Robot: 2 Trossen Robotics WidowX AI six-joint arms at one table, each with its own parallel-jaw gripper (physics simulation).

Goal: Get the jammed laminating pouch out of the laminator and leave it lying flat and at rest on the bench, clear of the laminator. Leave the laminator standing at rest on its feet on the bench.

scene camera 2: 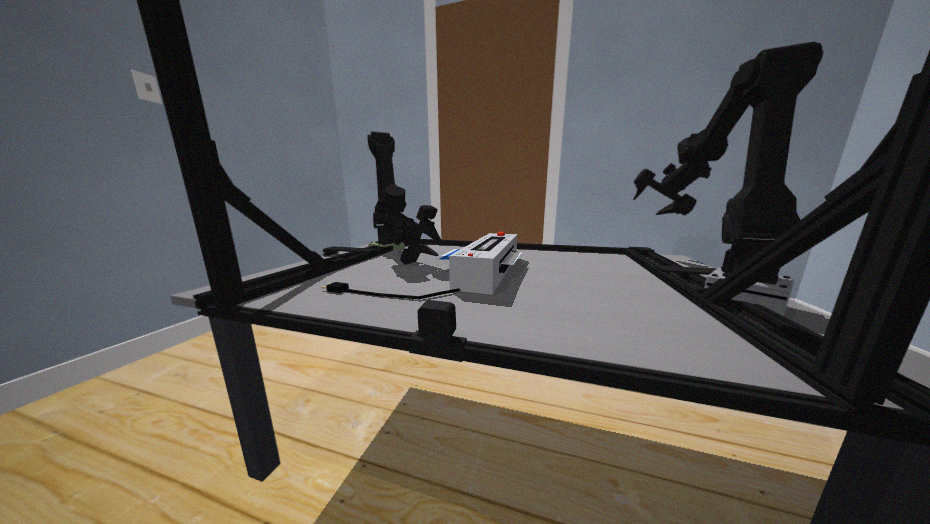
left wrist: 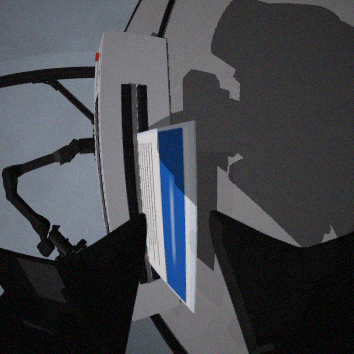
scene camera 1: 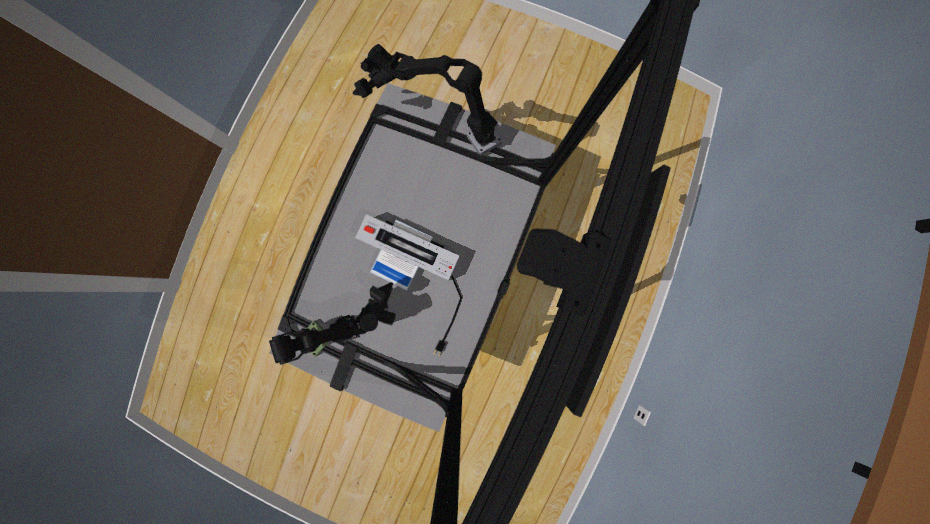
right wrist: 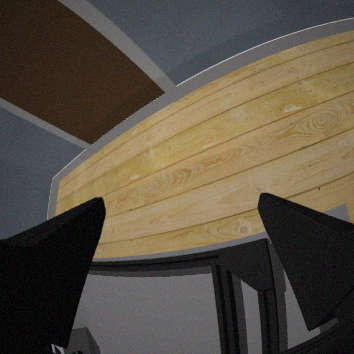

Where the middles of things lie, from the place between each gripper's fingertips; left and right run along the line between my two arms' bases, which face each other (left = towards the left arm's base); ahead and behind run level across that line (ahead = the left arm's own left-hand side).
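Laminating pouch [scene camera 1: 389, 267]: from my left hand, 10 cm to the right, 5 cm ahead, 1 cm below. From my right hand, the pouch: 510 mm behind, 370 mm to the left, 130 mm below.
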